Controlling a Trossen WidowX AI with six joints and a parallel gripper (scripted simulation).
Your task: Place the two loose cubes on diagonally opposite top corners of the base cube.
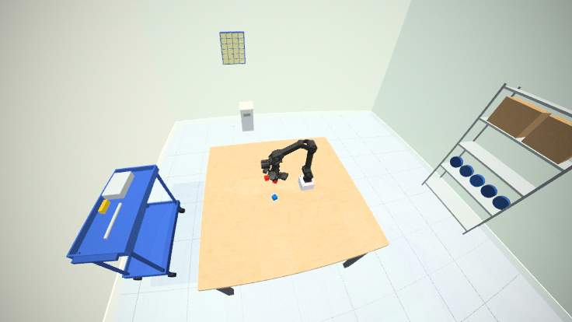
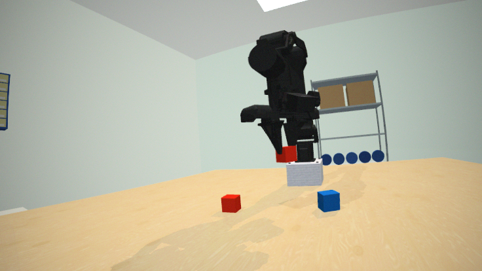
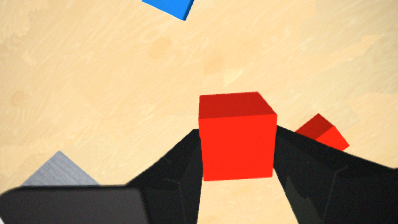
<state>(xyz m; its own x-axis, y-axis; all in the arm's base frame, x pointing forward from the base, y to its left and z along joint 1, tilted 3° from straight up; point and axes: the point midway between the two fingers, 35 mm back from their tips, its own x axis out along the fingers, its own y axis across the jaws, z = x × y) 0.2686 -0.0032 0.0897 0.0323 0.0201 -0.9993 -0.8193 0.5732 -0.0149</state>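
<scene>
The blue base cube is 10 cm below my gripper tip, 9 cm to the left of it and 2 cm ahead of it.
</scene>
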